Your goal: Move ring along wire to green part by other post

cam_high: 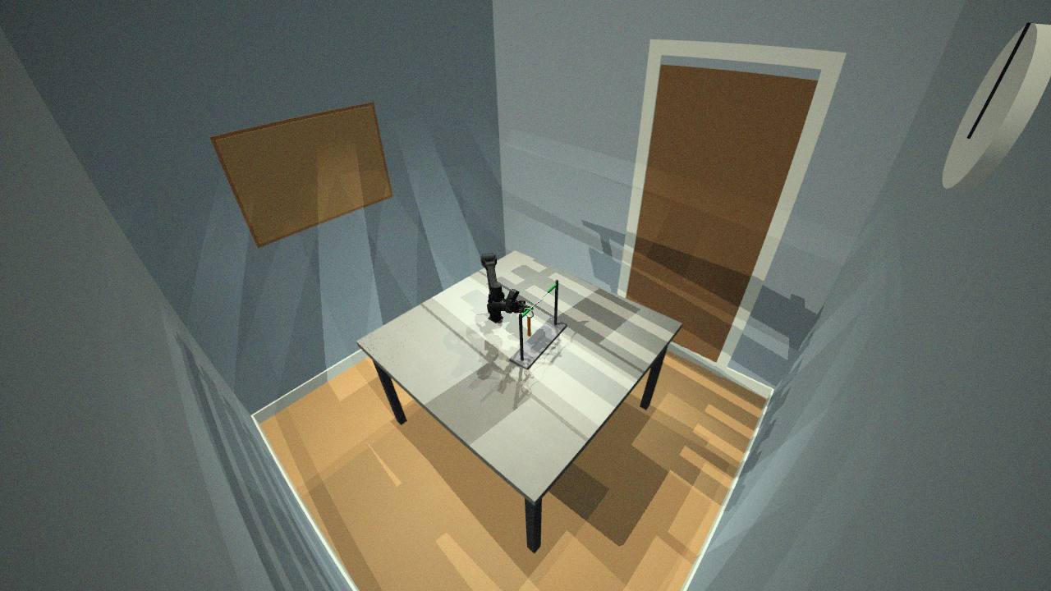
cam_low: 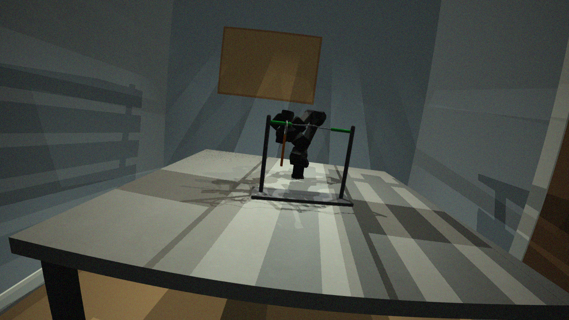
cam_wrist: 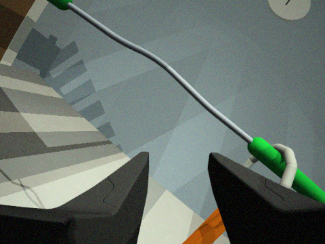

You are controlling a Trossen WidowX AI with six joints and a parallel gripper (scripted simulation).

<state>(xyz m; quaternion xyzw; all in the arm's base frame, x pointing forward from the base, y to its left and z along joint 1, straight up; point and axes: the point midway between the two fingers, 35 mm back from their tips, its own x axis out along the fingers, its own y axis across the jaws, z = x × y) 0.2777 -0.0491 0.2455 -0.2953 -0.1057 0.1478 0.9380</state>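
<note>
Right now the ring with orange handle is 2 cm ahead of my gripper tip, 5 cm to the right of it and 3 cm below it.
</note>
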